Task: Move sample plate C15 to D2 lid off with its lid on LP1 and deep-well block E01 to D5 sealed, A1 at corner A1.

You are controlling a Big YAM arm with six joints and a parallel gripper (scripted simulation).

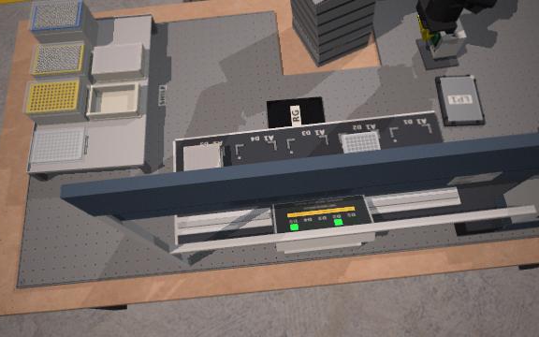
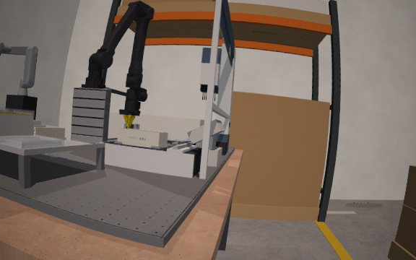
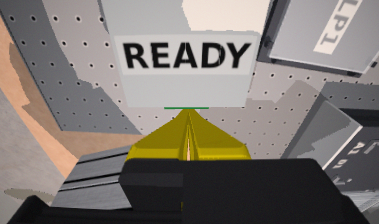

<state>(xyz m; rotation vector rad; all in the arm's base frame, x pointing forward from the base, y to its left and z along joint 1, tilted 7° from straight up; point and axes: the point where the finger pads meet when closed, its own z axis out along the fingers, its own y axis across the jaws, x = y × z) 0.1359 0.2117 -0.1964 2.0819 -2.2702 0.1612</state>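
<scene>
Now: hand 2 cm to the right of the ready key. Round my hand: clear plate lid: 16 cm ahead, 5 cm to the left, 7 cm below; then sample plate C15: 27 cm ahead, 25 cm to the right, 2 cm below; then lid park LP1: 16 cm ahead, 5 cm to the left, 8 cm below.
</scene>
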